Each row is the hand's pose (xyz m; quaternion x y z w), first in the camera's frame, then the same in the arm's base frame.
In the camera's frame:
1: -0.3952 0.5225 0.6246 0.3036 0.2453 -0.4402 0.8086
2: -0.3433 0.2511 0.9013 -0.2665 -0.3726 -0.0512 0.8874
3: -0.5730 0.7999 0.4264 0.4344 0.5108 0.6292 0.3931
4: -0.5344 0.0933 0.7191 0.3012 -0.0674 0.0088 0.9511
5: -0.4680 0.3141 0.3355 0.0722 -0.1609 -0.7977 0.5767
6: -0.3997 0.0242 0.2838 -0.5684 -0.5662 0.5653 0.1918
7: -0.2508 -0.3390 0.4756 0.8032 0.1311 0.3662 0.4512
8: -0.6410 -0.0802 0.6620 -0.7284 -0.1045 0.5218 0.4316
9: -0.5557 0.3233 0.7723 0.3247 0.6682 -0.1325 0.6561
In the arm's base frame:
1: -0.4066 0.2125 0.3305 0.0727 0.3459 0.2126 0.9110
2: -0.1533 0.2200 0.6284 0.0363 -0.4918 0.5416 0.6808
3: -0.6878 0.0784 0.1051 0.0420 -0.6624 -0.7420 0.0941
4: -0.0069 0.0164 0.4502 0.2573 0.1101 0.6475 0.7088
5: -0.1870 0.1232 0.0547 0.1848 -0.1069 -0.2125 0.9535
6: 0.1123 0.1554 0.0273 0.0779 0.8000 -0.5352 0.2597
7: 0.4752 0.2501 0.2514 0.4950 0.6152 0.6031 0.1127
8: 0.1558 -0.1097 0.4015 0.5041 0.5696 -0.6483 0.0347
9: -0.2412 0.0230 0.4855 -0.2010 0.6873 0.3379 0.6108

